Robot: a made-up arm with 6 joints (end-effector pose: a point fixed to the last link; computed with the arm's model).
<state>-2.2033 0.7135 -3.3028 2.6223 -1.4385 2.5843</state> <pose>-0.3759 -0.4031 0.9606 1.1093 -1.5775 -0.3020</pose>
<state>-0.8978 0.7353 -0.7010 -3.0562 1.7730 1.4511</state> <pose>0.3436 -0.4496 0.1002 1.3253 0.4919 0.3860</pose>
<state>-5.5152 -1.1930 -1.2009 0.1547 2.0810 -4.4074</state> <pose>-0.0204 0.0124 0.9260 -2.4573 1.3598 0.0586</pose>
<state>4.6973 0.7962 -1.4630 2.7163 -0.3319 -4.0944</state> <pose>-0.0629 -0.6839 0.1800 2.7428 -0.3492 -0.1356</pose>
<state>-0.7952 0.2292 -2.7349 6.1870 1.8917 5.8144</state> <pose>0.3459 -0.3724 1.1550 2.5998 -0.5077 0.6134</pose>
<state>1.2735 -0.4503 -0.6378 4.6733 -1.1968 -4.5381</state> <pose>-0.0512 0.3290 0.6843 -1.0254 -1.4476 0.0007</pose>
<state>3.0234 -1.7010 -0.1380 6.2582 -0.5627 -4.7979</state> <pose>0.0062 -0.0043 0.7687 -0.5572 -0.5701 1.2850</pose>
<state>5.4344 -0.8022 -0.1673 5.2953 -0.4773 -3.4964</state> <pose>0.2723 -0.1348 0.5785 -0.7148 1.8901 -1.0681</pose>
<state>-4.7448 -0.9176 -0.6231 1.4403 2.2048 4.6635</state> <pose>-0.1447 0.1805 0.7641 0.4609 -1.6178 0.5003</pose>
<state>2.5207 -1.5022 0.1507 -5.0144 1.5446 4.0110</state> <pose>-0.1767 -0.0109 0.4274 1.2654 -1.3988 0.3514</pose>
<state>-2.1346 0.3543 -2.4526 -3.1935 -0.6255 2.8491</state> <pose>-0.3676 -0.5673 0.9588 1.0327 -1.3388 0.4817</pose>
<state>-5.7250 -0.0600 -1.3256 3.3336 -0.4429 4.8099</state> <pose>0.4662 0.3217 0.6756 -1.7962 1.2849 -0.3269</pose>
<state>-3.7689 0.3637 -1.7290 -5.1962 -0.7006 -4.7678</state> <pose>-0.5221 0.5410 0.8106 -1.4402 0.5098 1.0891</pose>
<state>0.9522 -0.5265 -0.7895 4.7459 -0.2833 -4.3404</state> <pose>0.1383 0.4067 0.7466 -1.7848 -0.7201 -0.9903</pose>
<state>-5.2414 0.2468 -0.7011 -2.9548 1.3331 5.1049</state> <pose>0.3235 0.5188 0.3325 -1.1299 0.7651 -0.2005</pose>
